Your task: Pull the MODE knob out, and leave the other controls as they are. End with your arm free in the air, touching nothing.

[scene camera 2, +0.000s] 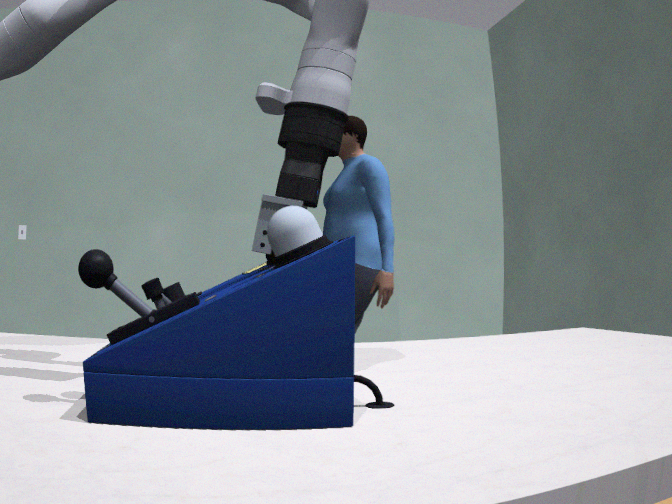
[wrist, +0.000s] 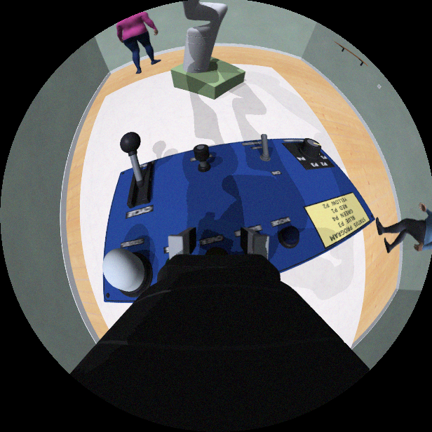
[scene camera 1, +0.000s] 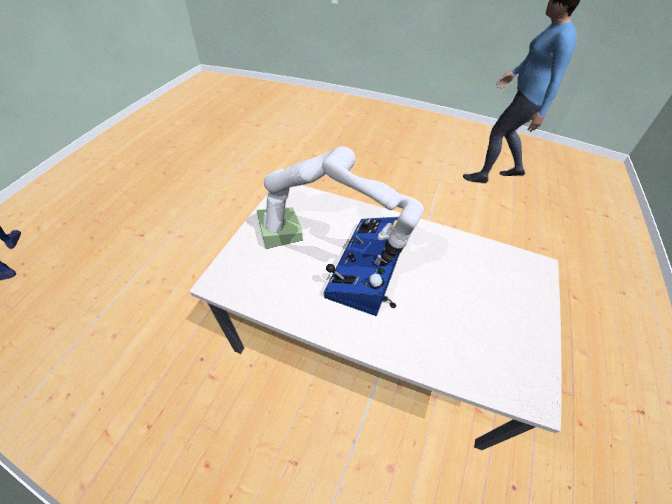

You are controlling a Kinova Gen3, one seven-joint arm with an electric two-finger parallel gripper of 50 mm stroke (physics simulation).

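Note:
A dark blue round knob [wrist: 290, 236] sits low on the sloped blue panel [wrist: 175, 187] [scene camera 2: 260, 336] [scene camera 1: 352, 298]; the small label above it seems to read MODE. In scene camera 2 I cannot make this knob out. My gripper [wrist: 217, 236] [scene camera 2: 262, 250] [scene camera 1: 382, 260] is open and empty, pointing down close over the panel. In the wrist view the blue knob is just right of the right finger, outside the fingers. The gripper body hides part of the same row. Whether a fingertip touches the panel I cannot tell.
A white dome [scene camera 1: 375, 280] [scene camera 2: 294, 230] [wrist: 123, 270] stands left of the fingers in the wrist view. A ball-topped lever [wrist: 130, 143] [scene camera 2: 96, 268], a black knob on a stem [wrist: 201, 152], a toggle [wrist: 265, 146] and a dial [wrist: 312, 146] stand along the other edge.

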